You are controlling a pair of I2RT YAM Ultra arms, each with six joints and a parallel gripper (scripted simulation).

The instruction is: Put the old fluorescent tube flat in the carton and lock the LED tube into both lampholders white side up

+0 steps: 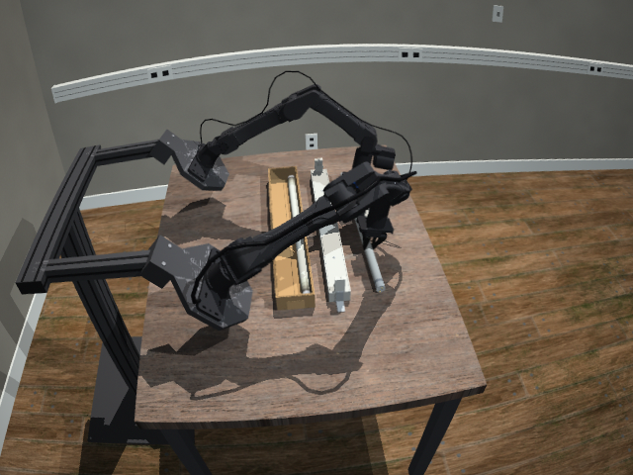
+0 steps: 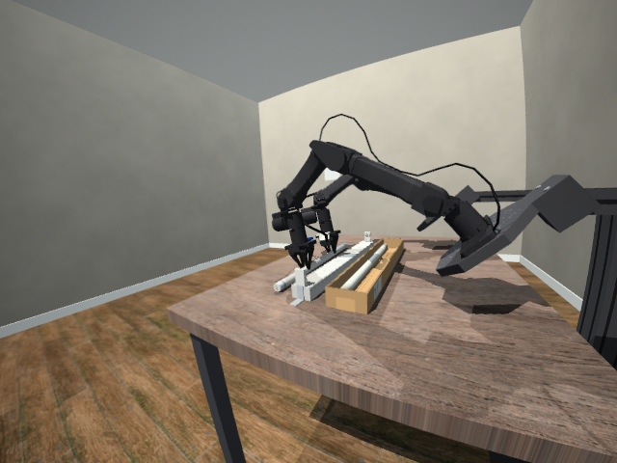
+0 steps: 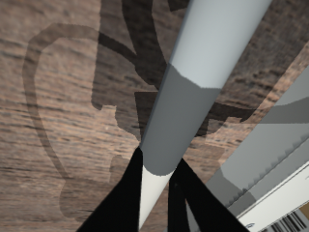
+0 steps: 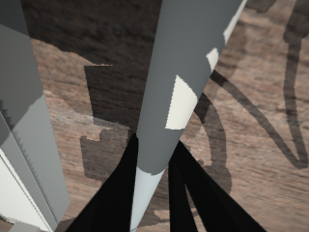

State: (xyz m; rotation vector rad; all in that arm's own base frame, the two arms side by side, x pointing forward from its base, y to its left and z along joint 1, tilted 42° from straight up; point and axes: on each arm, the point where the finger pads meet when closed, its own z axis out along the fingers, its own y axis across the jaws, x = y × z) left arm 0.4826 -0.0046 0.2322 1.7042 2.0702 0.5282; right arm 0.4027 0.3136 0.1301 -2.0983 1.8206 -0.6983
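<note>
Right now my left hand is 120 mm to the left of the LED tube, 10 mm past it and 10 mm above it. The rest, counted from my left hand: old fluorescent tube (210 mm behind, 100 mm to the right); then light fixture (120 mm behind, 110 mm to the right, 30 mm above); then carton (240 mm behind, 90 mm to the right, 10 mm above).
Now: the LED tube 10 mm ahead of my right hand, 120 mm to the left of it and 10 mm below it. Round my right hand: old fluorescent tube 190 mm behind, 140 mm to the left; then light fixture 90 mm behind, 130 mm to the left, 40 mm above; then carton 220 mm behind, 150 mm to the left, 10 mm above.
</note>
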